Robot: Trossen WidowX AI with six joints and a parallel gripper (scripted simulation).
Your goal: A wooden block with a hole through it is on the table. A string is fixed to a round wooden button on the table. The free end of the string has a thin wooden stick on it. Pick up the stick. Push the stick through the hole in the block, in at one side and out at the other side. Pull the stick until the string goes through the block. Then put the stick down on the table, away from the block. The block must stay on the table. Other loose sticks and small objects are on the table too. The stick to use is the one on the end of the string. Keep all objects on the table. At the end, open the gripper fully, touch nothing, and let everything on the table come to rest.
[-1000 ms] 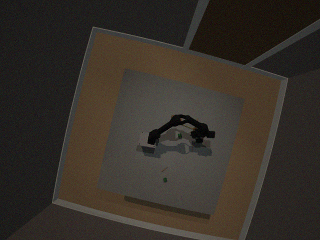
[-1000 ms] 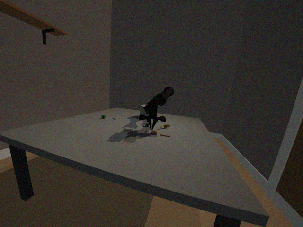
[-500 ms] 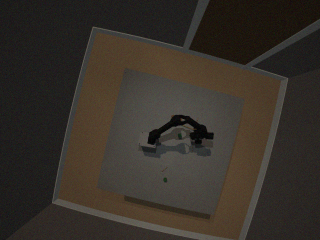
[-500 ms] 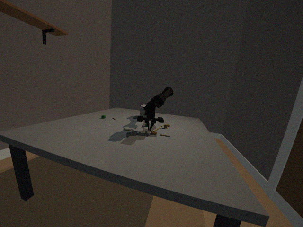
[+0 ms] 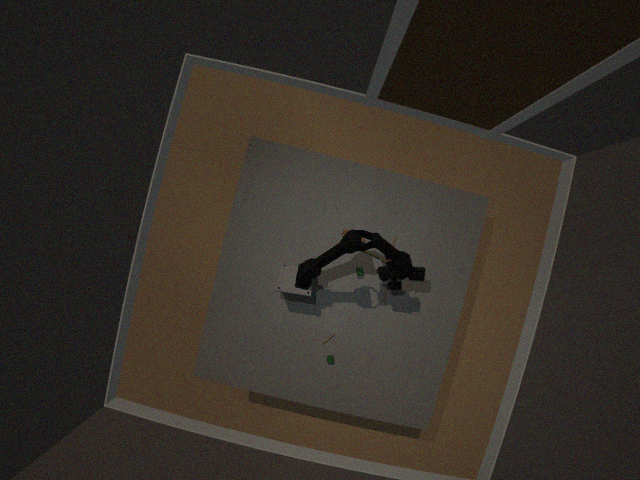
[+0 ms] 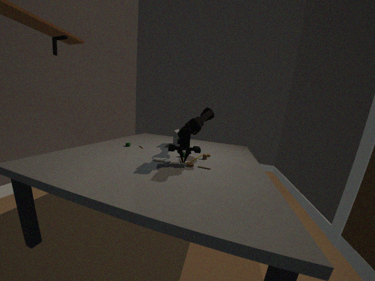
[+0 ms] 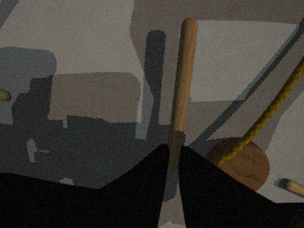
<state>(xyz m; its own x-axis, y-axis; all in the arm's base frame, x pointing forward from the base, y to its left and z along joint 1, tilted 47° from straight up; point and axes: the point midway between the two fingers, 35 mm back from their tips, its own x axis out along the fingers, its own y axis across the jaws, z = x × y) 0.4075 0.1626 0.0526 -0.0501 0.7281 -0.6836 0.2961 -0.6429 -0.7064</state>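
My gripper tip is now 5 cm to the right of the wooden disc and 1 cm above it. From my gripper tip the other things lie so: green cube 14 cm behind, 5 cm to the right; thin wooden stick 1 cm behind.
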